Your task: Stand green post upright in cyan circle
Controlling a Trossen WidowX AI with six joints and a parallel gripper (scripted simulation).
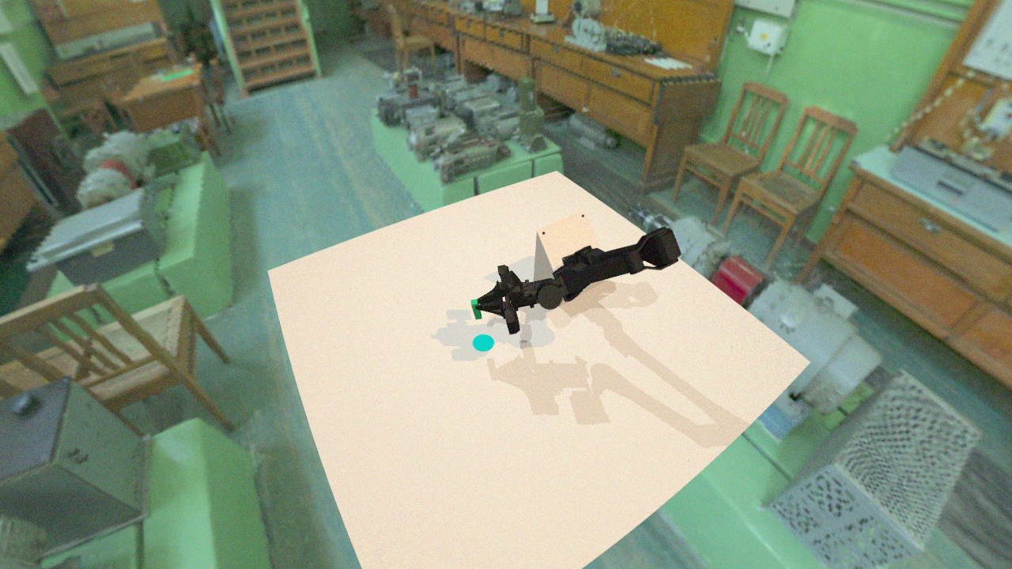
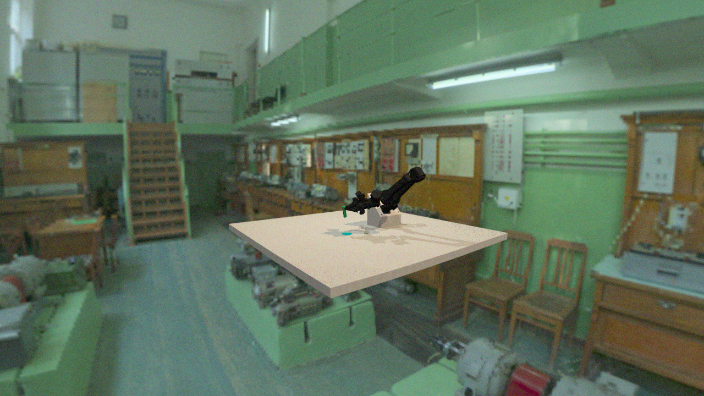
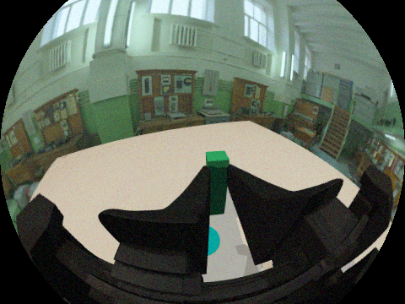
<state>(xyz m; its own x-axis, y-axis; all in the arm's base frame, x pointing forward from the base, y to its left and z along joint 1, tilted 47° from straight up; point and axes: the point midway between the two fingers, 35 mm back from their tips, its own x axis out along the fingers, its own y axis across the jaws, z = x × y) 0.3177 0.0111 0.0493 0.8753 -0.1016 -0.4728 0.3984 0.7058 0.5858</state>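
The cyan circle lies 150 mm below my gripper tip, 10 mm to the left of it and 10 mm behind it. The rest, counted from my gripper tip: small green post: 20 mm below.
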